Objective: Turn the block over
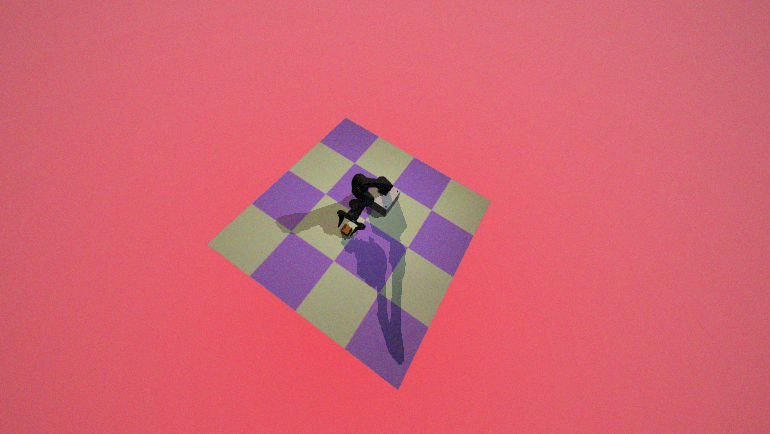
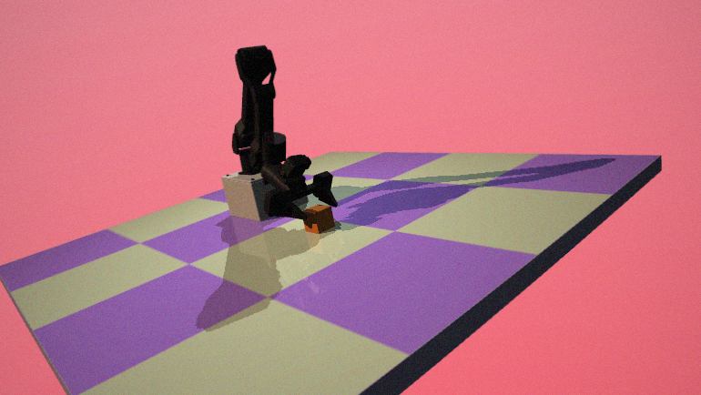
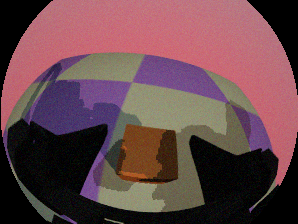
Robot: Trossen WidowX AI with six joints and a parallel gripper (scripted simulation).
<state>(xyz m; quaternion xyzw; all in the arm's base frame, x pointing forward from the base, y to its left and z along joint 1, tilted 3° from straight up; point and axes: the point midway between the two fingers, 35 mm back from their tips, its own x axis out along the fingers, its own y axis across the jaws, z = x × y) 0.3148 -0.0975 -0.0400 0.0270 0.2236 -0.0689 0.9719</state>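
Now: the orange block 3 cm below my gripper tip and 2 cm behind it.
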